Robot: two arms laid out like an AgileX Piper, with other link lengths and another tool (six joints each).
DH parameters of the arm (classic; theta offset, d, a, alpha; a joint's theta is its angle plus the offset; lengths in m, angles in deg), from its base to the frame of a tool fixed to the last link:
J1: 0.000 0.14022 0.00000 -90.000
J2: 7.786 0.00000 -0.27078 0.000
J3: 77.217 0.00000 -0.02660 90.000
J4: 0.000 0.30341 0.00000 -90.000
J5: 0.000 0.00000 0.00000 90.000
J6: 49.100 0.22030 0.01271 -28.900
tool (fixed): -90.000 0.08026 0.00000 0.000
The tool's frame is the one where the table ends.
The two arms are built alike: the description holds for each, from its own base.
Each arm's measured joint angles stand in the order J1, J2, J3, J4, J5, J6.
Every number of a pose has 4 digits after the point. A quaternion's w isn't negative.
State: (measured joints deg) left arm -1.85 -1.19 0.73 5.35 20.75 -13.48; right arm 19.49 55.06 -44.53 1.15 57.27 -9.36
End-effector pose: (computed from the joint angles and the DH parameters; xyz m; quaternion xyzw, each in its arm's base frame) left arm 0.3150 0.0371 0.1659 -0.3814 0.5621 -0.1606 0.7161; right arm 0.2942 0.1494 0.1276 -0.5488 0.7168 0.0865 0.4214
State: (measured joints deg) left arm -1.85 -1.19 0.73 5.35 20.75 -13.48; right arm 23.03 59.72 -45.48 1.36 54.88 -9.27
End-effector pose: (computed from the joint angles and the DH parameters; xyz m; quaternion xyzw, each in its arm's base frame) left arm 0.3150 0.0371 0.1659 -0.3814 0.5621 -0.1606 0.7161; right arm 0.2966 0.1732 0.1140 -0.5696 0.7053 0.1036 0.4091
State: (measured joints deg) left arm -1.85 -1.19 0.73 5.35 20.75 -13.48; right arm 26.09 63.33 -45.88 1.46 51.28 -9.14
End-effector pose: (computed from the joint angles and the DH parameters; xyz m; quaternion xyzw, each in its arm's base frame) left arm 0.3150 0.0371 0.1659 -0.3814 0.5621 -0.1606 0.7161; right arm 0.3013 0.1959 0.1041 -0.5862 0.6896 0.1140 0.4097
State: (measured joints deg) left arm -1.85 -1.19 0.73 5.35 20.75 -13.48; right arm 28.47 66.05 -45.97 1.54 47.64 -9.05
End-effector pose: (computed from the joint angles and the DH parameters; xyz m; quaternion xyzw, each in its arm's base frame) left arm 0.3150 0.0371 0.1659 -0.3814 0.5621 -0.1606 0.7161; right arm 0.3059 0.2152 0.0968 -0.5981 0.6747 0.1207 0.4153
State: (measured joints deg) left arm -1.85 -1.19 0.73 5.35 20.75 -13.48; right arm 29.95 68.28 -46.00 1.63 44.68 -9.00
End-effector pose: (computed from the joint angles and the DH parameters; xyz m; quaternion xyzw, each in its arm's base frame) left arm 0.3150 0.0371 0.1659 -0.3814 0.5621 -0.1606 0.7161; right arm 0.3100 0.2287 0.0901 -0.6049 0.6650 0.1249 0.4199
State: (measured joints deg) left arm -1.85 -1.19 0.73 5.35 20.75 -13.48; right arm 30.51 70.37 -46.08 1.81 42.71 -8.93
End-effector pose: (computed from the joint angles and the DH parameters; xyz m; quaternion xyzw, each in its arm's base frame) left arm 0.3150 0.0371 0.1659 -0.3814 0.5621 -0.1606 0.7161; right arm 0.3138 0.2356 0.0819 -0.6065 0.6633 0.1278 0.4194
